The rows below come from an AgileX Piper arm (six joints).
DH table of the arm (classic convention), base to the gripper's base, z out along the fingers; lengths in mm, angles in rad. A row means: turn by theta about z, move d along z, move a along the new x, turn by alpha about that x. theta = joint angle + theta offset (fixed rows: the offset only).
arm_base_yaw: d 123  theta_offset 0  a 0  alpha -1.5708
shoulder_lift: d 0  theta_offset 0.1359  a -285  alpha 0
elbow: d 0  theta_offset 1.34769  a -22  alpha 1.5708
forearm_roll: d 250.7  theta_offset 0  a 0  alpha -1.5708
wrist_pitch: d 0  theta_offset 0  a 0  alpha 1.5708
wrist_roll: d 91  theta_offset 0  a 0  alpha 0
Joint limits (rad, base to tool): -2.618..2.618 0..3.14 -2.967..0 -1.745..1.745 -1.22..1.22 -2.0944..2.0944
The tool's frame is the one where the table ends.
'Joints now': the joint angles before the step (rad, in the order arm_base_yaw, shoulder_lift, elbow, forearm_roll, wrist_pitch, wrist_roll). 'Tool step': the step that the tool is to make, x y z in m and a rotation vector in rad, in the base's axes. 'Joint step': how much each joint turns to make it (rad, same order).
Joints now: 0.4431, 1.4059, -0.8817, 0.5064, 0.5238, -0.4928
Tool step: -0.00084, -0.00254, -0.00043, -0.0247, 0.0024, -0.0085
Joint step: 0.0001, -0.0049, 0.0018, -0.0539, 0.0064, 0.0442
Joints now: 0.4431, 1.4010, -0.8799, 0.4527, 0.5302, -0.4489
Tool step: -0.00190, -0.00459, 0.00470, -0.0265, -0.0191, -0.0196
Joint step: 0.0000, -0.0221, 0.0000, -0.0808, 0.0024, 0.0690
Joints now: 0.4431, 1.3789, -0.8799, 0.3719, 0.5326, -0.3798
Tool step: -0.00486, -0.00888, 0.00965, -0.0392, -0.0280, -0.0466
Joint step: 0.0000, -0.0451, 0.0000, -0.1415, 0.0169, 0.1345
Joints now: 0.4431, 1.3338, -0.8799, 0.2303, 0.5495, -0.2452
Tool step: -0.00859, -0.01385, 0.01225, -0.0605, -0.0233, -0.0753
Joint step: 0.0000, -0.0627, 0.0000, -0.1913, 0.0547, 0.1847
